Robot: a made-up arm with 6 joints. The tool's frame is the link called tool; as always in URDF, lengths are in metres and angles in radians.
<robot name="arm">
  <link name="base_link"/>
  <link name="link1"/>
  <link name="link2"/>
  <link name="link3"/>
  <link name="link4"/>
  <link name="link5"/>
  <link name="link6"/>
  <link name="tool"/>
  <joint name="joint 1" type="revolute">
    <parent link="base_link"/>
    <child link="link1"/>
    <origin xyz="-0.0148 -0.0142 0.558" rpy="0 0 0"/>
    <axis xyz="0 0 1"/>
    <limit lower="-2.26" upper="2.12" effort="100" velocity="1.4"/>
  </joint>
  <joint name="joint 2" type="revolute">
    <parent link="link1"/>
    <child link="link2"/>
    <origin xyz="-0.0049 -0.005 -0.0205" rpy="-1.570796 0 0"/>
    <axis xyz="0 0 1"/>
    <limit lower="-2.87" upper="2.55" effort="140" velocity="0.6"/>
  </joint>
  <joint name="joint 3" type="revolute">
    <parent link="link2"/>
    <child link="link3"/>
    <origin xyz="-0.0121 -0.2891 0.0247" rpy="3.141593 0 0"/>
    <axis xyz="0 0 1"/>
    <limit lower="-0.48" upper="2.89" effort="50" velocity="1"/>
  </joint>
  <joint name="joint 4" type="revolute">
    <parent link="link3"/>
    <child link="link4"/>
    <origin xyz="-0.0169 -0.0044 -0.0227" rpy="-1.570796 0 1.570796"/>
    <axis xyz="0 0 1"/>
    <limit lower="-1.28" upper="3.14" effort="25" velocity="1.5"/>
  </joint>
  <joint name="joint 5" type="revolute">
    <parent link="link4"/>
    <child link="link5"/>
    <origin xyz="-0.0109 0.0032 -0.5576" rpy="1.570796 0 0"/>
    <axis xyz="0 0 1"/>
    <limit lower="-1.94" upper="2.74" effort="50" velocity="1.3"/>
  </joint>
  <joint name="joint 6" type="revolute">
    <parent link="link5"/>
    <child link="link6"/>
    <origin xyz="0.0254 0.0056 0.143" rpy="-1.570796 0 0"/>
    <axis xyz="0 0 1"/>
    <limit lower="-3.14" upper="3.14" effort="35" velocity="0.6"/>
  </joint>
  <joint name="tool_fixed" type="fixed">
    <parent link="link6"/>
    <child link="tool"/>
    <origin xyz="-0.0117 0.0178 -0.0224" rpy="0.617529 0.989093 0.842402"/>
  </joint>
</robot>
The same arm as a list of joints. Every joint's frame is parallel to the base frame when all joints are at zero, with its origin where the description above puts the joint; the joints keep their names.
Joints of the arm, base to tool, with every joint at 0 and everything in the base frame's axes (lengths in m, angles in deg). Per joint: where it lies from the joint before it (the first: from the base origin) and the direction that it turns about. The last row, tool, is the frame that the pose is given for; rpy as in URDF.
joint 1: axis 0 0 1 offset -0.0148 -0.0142 0.558
joint 2: axis 0 1 0 offset -0.0049 -0.005 -0.0205
joint 3: axis 0 -1 0 offset -0.0121 0.0247 0.2891
joint 4: axis -1 0 0 offset -0.0169 0.0227 -0.0044
joint 5: axis 0 -1 0 offset 0.5576 0.0032 -0.0109
joint 6: axis -1 0 0 offset -0.0056 -0.143 0.0254
tool: offset 0.0224 0.0178 -0.0117 rpy -17.92 -21.45 26.14
Joint limits (deg, base to tool): -129.49..121.47 -164.44..146.1 -27.5..165.58 -73.34..179.91 -111.15..156.99 -179.91..179.91

